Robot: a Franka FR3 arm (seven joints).
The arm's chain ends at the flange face. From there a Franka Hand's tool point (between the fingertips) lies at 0.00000 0.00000 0.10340 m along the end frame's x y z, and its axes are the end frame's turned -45 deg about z.
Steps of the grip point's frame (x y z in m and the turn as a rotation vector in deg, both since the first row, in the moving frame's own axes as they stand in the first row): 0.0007, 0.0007, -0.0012, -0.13, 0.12, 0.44; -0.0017, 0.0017, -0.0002, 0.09, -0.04, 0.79; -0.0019, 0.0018, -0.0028, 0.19, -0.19, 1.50; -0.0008, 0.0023, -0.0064, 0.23, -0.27, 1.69; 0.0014, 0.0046, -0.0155, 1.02, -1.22, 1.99; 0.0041, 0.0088, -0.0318, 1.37, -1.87, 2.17; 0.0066, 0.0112, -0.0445, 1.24, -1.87, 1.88; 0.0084, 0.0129, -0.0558, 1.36, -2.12, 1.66; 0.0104, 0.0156, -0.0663, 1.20, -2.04, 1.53; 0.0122, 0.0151, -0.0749, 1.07, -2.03, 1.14
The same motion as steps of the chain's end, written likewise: 0.0007, 0.0000, -0.0012, -0.01, 0.18, 0.44; 0.0002, 0.0025, -0.0002, 0.04, -0.09, 0.79; 0.0004, 0.0026, -0.0028, 0.00, -0.27, 1.50; 0.0017, 0.0022, -0.0064, -0.03, -0.35, 1.69; 0.0071, 0.0021, -0.0155, -0.14, -1.58, 1.99; 0.0133, 0.0028, -0.0317, -0.35, -2.29, 2.17; 0.0166, 0.0025, -0.0444, -0.45, -2.20, 1.88; 0.0195, 0.0023, -0.0557, -0.54, -2.46, 1.66; 0.0225, 0.0027, -0.0662, -0.59, -2.29, 1.53; 0.0233, 0.0009, -0.0748, -0.68, -2.19, 1.14
